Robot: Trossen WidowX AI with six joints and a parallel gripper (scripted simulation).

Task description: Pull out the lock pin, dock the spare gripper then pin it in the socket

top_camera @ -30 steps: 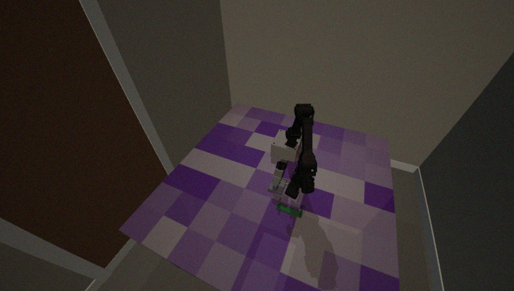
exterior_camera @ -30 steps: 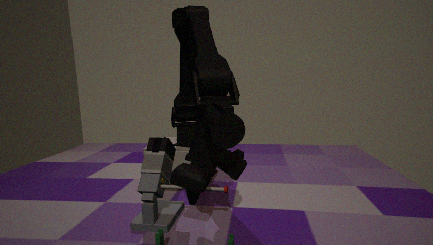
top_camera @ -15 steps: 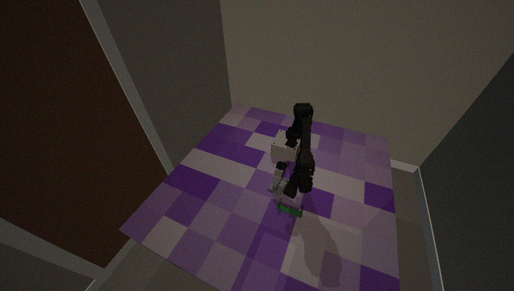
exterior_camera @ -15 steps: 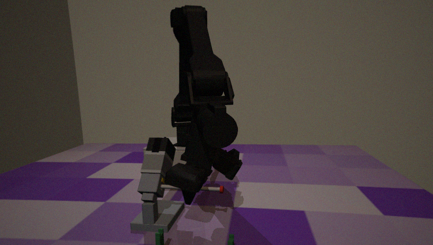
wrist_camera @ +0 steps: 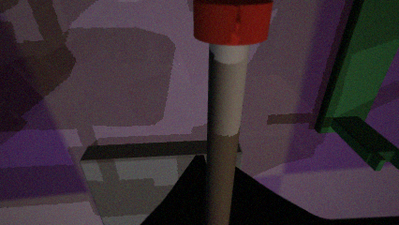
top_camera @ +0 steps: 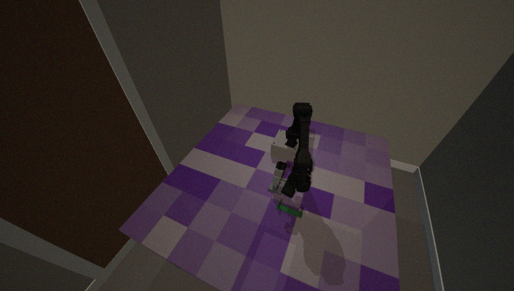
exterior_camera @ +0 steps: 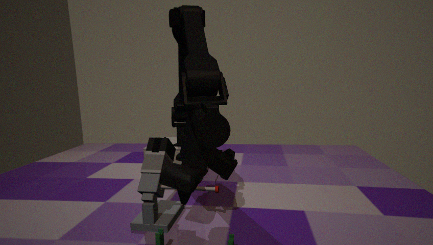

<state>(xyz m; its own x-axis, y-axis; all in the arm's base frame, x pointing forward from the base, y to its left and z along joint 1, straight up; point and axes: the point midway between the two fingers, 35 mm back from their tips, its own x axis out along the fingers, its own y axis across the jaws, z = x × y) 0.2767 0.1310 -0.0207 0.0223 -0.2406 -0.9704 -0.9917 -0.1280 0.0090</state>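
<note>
Right now the grey mount is 70 mm to the right of my gripper tip. Also, from my gripper tip: green rack 90 mm ahead, 60 mm to the left, 30 mm below; then spare gripper 20 mm behind, 70 mm to the right, 70 mm above.
</note>
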